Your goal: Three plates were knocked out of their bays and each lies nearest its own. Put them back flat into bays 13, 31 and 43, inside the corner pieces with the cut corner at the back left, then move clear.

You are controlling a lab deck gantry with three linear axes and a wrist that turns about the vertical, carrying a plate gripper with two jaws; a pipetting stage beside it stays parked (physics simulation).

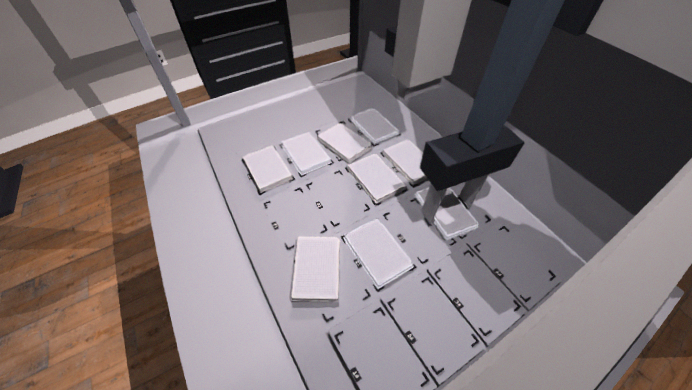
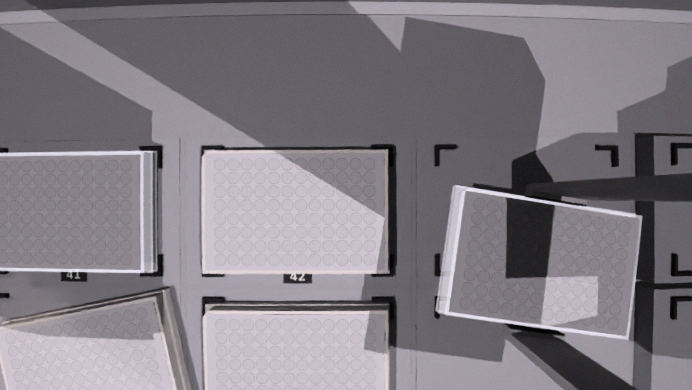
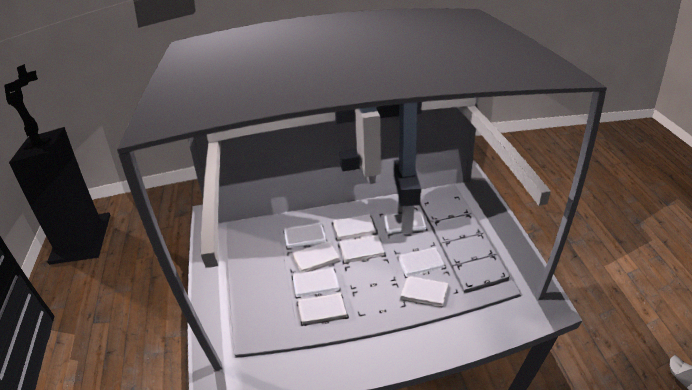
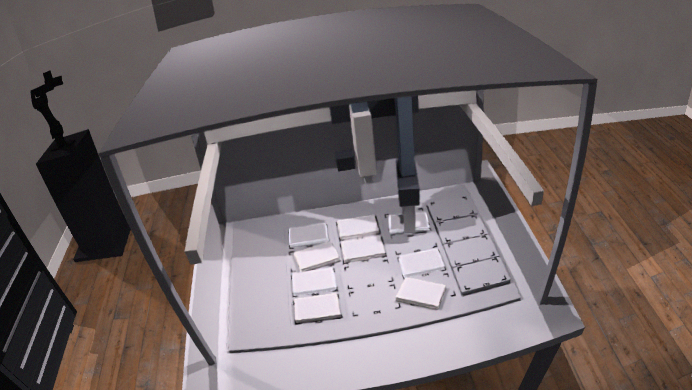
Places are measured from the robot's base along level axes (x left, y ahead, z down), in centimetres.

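Pixels of known places: gripper, fingertip midpoint: (image 1: 445, 209) (image 2: 540, 263) (image 3: 405, 222) (image 4: 408, 222); robot's base at its link origin: (image 1: 243, 160) (image 3: 302, 325) (image 4: 296, 323).
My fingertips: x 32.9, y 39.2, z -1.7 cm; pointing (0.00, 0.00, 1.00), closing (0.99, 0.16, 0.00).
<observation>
Ahead of a thing's pixels: the offset from my fingertips to its top centre. "pt": to the spot under its first point.
My gripper (image 1: 447, 210) (image 2: 532, 262) (image 3: 407, 230) (image 4: 409, 229) is shut on the long sides of a clear-rimmed plate {dy +0.0, dx +0.1, dz -1.0 cm} (image 1: 460, 225) (image 2: 590, 240) (image 3: 420, 223) (image 4: 423, 220). It holds the plate low over bay 43, turned slightly and shifted towards the front right of the bay's corner pieces {pt dy -6.5, dx +7.4, dz +1.4 cm} (image 2: 438, 154). A white plate {dy -30.9, dx -7.4, dz +0.0 cm} (image 1: 345, 141) (image 2: 85, 355) (image 3: 316, 257) (image 4: 316, 258) lies turned askew at bay 31. Another white plate {dy -2.9, dx -30.0, dz -0.1 cm} (image 1: 316, 268) (image 3: 425, 291) (image 4: 421, 292) lies askew at bay 13, over its left part, with a front corner piece {pt dy +6.1, dx -32.6, dz +1.7 cm} (image 1: 327, 317) showing.
Seated plates stand close by: one at bay 42 {pt dy -16.3, dx +3.6, dz +0.3 cm} (image 2: 295, 210), one at 41 {dy -32.8, dx +3.5, dz +0.3 cm} (image 2: 70, 210), one at 32 {dy -16.4, dx -7.2, dz +0.3 cm} (image 1: 377, 176) (image 2: 295, 350) and one at 23 {dy +0.0, dx -17.9, dz +0.3 cm} (image 1: 380, 252) (image 3: 421, 261). The pipetting stage (image 1: 425, 45) (image 3: 369, 142) hangs behind. Raised bays border the right side.
</observation>
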